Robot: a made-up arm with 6 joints. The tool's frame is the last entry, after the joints. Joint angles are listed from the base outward.
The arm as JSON. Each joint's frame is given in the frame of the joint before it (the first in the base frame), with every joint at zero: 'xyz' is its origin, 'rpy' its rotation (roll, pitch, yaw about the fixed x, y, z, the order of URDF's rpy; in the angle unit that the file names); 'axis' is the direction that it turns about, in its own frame. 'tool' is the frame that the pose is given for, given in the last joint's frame.
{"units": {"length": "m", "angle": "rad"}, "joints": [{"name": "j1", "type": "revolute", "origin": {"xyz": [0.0, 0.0, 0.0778], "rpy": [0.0, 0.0, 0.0]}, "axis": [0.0, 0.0, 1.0]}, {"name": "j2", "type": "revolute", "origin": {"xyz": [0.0, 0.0, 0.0], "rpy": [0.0, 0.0, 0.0]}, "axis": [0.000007, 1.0, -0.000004]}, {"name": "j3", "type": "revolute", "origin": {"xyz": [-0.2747, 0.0, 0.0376], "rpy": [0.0, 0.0, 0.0]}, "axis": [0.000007, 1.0, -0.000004]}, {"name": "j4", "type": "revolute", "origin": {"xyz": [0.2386, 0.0, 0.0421], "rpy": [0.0, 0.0, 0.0]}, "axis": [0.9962, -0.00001, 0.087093]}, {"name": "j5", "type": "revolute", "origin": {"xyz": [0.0, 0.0, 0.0], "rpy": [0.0, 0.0, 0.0]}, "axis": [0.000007, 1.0, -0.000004]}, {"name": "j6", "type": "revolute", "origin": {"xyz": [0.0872, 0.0, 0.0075], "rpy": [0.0, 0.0, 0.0]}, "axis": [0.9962, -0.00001, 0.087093]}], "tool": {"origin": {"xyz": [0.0, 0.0, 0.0], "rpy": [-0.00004, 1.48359, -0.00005]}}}
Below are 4 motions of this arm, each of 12 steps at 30 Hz.
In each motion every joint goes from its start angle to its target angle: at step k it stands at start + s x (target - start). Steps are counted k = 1, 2, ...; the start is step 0. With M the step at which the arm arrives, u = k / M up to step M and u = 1 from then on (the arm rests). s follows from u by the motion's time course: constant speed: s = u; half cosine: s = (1 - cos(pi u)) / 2; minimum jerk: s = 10 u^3 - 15 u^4 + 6 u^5.
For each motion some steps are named. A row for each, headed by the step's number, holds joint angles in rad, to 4 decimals.
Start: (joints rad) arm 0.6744 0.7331 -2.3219 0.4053 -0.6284 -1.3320
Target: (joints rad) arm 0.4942 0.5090 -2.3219 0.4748 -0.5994 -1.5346
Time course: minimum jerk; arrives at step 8
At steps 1, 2, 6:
1: 0.6715 0.7295 -2.3219 0.4064 -0.6279 -1.3353
2: 0.6557 0.7099 -2.3219 0.4125 -0.6254 -1.3530
6: 0.5129 0.5322 -2.3219 0.4676 -0.6024 -1.5136

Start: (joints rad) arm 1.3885 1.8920 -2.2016 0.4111 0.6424 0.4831
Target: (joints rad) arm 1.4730 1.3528 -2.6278 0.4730 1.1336 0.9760
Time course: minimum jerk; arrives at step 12
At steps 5, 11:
5: 1.4178 1.7051 -2.3493 0.4326 0.8127 0.6539
11: 1.4726 1.3555 -2.6256 0.4727 1.1311 0.9735

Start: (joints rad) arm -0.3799 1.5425 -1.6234 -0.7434 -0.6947 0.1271
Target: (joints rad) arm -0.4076 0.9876 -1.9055 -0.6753 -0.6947 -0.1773
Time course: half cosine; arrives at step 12
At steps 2, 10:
2: -0.3818 1.5053 -1.6423 -0.7388 -0.6947 0.1067
10: -0.4057 1.0248 -1.8866 -0.6799 -0.6947 -0.1569

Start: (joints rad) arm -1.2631 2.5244 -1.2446 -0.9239 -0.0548 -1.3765
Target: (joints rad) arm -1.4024 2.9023 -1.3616 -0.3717 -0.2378 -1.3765
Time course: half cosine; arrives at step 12
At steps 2, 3, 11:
2: -1.2724 2.5497 -1.2524 -0.8869 -0.0671 -1.3765
3: -1.2835 2.5797 -1.2617 -0.8430 -0.0816 -1.3765
11: -1.4000 2.8959 -1.3596 -0.3811 -0.2347 -1.3765

